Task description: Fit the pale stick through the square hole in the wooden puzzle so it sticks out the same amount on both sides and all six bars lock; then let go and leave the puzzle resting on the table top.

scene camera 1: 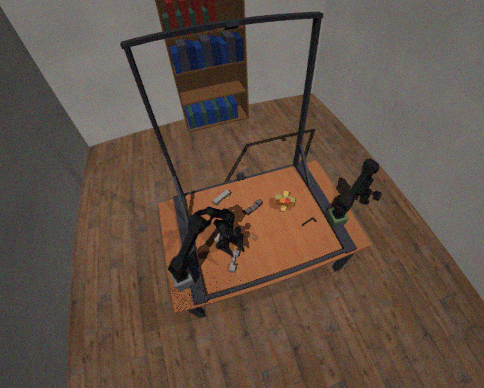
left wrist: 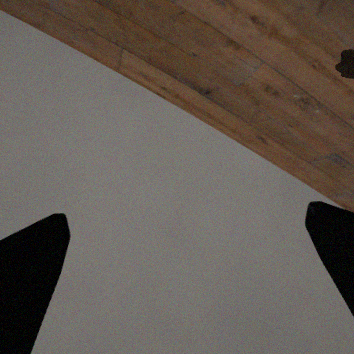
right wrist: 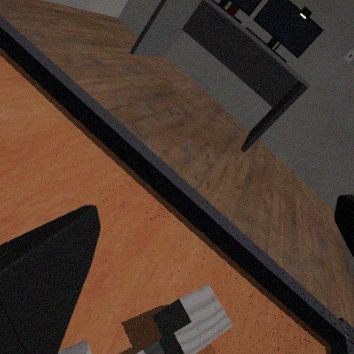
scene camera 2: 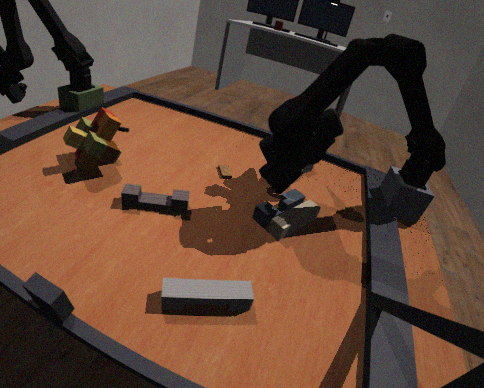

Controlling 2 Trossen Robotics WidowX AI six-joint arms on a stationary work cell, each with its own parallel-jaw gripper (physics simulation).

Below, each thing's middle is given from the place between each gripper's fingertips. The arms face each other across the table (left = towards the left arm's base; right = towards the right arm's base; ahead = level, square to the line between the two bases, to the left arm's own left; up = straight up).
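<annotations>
You'll find the pale stick (scene camera 2: pixel 286 223) 1100 mm to the right of my left hand, 30 mm above it and 160 mm behind it. With the green block (scene camera 2: pixel 85 99), it's my left hand that's 50 mm below the block, 60 mm short of it and 390 mm to the left of it.
The green block is 1 cm behind my right hand, 8 cm below it and 66 cm to the left of it. And that right hand is 5 cm to the left of the pale stick, 10 cm above it and 22 cm past it.
</annotations>
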